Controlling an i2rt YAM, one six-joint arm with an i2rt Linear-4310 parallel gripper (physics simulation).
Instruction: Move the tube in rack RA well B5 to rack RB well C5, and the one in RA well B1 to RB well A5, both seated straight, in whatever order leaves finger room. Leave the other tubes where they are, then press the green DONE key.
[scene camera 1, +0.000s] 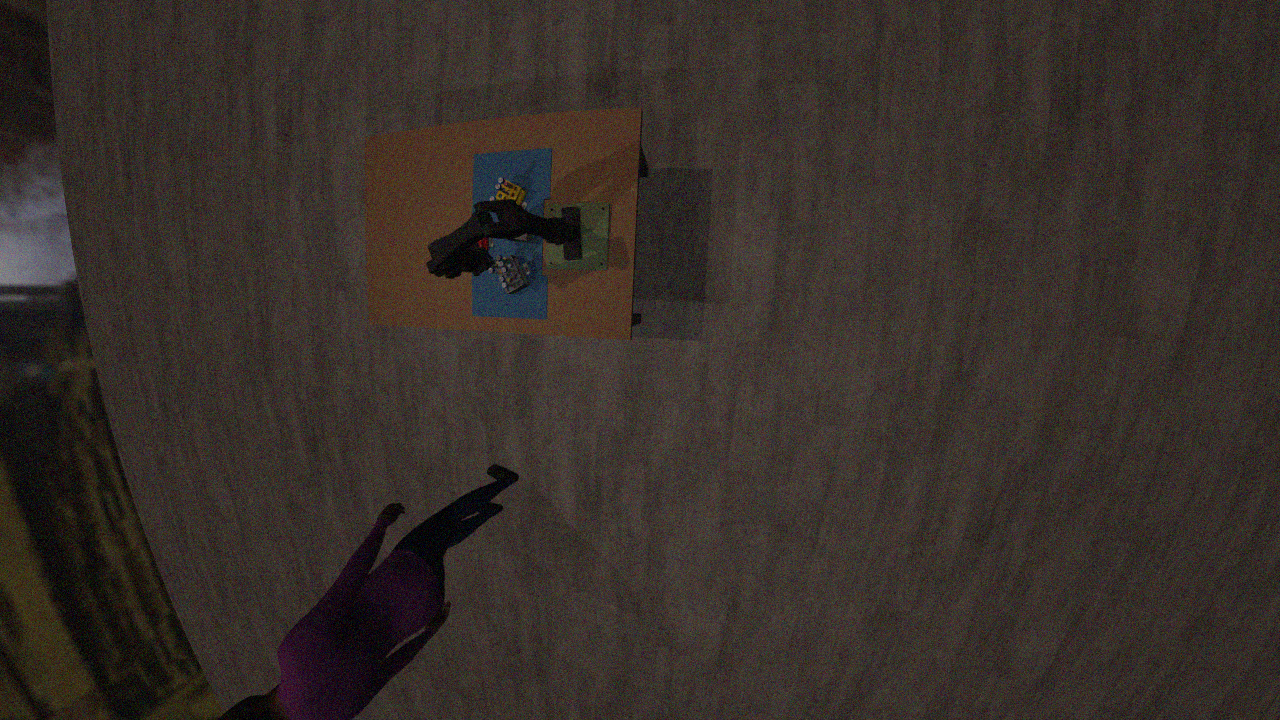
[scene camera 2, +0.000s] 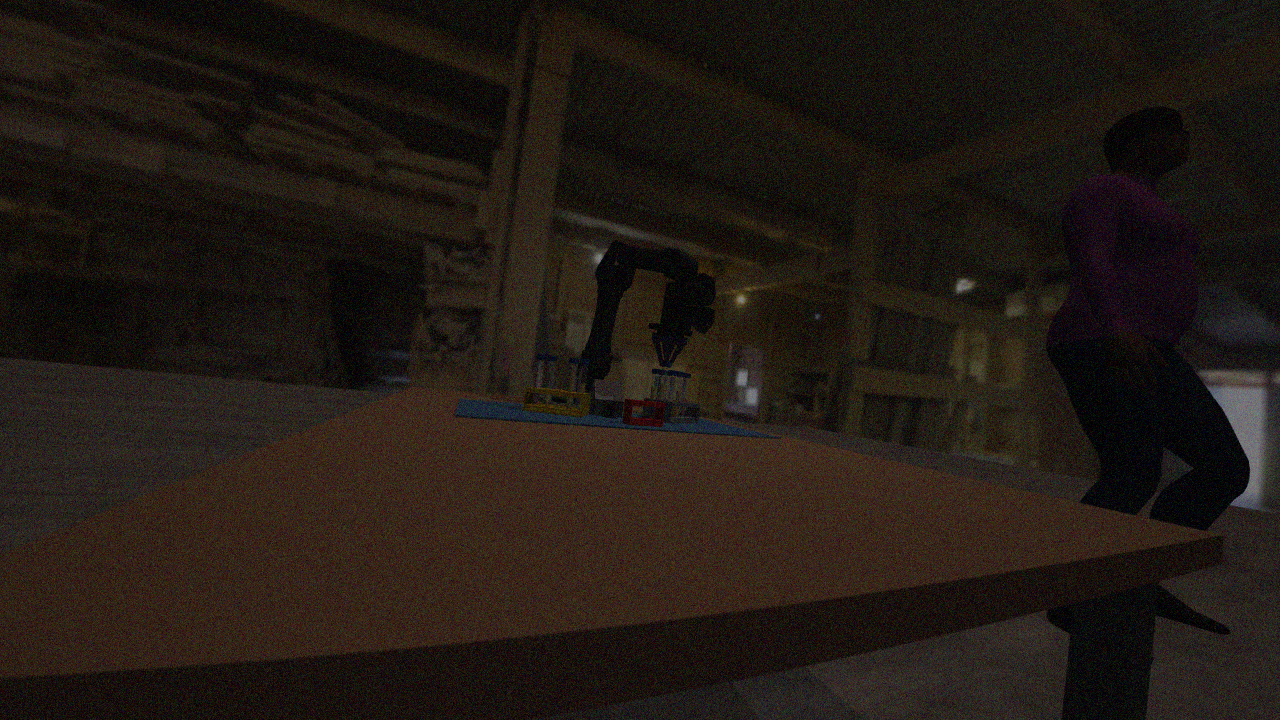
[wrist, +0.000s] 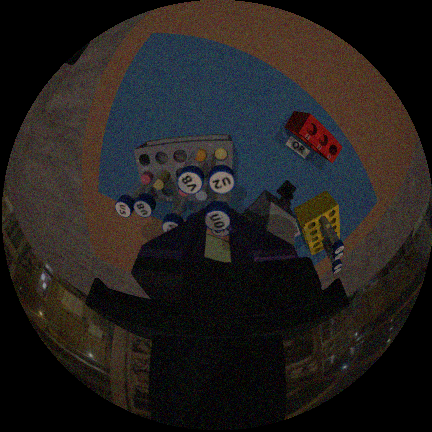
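Where they show: gripper, fingertip midpoint: (scene camera 1: 492, 261) (scene camera 2: 665, 367) (wrist: 217, 214); arm's base, link origin: (scene camera 1: 572, 233).
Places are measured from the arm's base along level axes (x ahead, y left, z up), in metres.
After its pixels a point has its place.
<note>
My gripper (scene camera 2: 666, 362) {x 0.272, y 0.101, z 0.127 m} (wrist: 217, 214) {x 0.272, y 0.101, z 0.127 m} is shut on the blue-capped tube marked U0 (wrist: 217, 218) {x 0.278, y 0.103, z 0.139 m}, over the near side of the grey rack (scene camera 1: 512, 275) (wrist: 170, 142). The held tube looks upright; its lower end is hidden. Tubes V8 (wrist: 190, 180) {x 0.290, y 0.131, z 0.120 m} and U2 (wrist: 221, 181) {x 0.298, y 0.109, z 0.120 m} stand in the grey rack, beside other blue-capped tubes, U5 (wrist: 124, 206) {x 0.239, y 0.187, z 0.120 m} and U8 (wrist: 143, 205) {x 0.249, y 0.166, z 0.120 m}. One more cap (wrist: 172, 223) {x 0.239, y 0.134, z 0.120 m} is partly covered by the gripper. The yellow rack (scene camera 1: 510, 193) (scene camera 2: 556, 402) (wrist: 312, 210) holds blue-capped tubes. Rack names and well labels cannot be read. The green DONE key cannot be made out.
A red three-well block (scene camera 2: 644, 412) (wrist: 317, 137) lies on the blue mat (scene camera 1: 510, 307) {x 0.286, y 0.274, z -0.006 m} (wrist: 250, 100) {x 0.382, y 0.099, z -0.005 m}, by a QR tag (wrist: 298, 146) {x 0.357, y -0.004, z -0.003 m}. A grey box (wrist: 282, 220) {x 0.245, y -0.025, z 0.050 m} stands between the grey and yellow racks. A person (scene camera 1: 366, 608) (scene camera 2: 1132, 259) is beside the table.
</note>
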